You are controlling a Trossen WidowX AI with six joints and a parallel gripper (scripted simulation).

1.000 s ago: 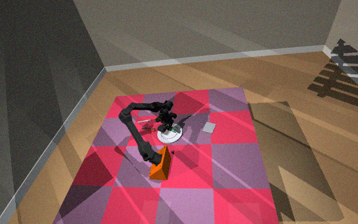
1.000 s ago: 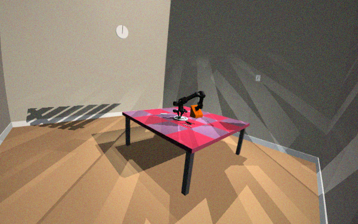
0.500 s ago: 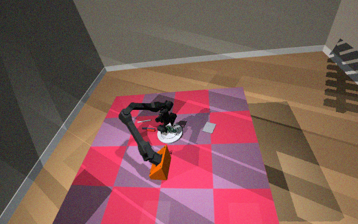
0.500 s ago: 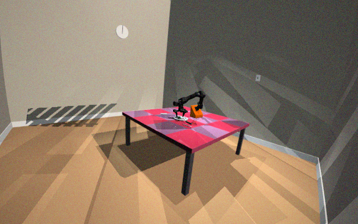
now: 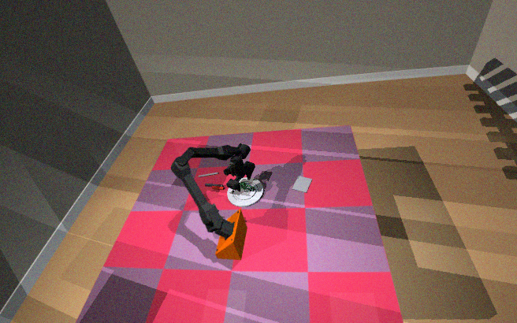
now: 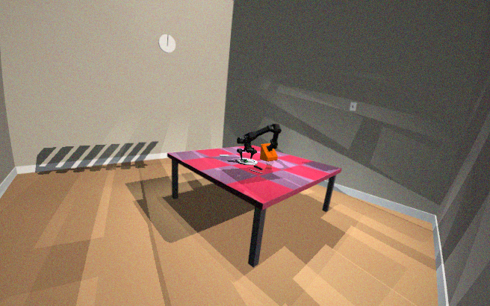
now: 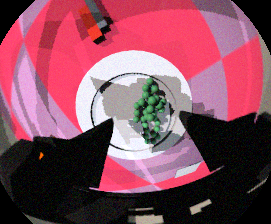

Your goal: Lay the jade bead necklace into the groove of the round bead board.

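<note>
Right now the round white bead board is 20 mm behind my gripper tip and 20 mm below it. The rest, counted from my gripper tip: red-handled tool (30 mm ahead, 170 mm to the left, 20 mm below); flat grey pad (10 mm ahead, 310 mm to the right, 30 mm below); thin white rod (130 mm ahead, 240 mm to the left, 30 mm below).
</note>
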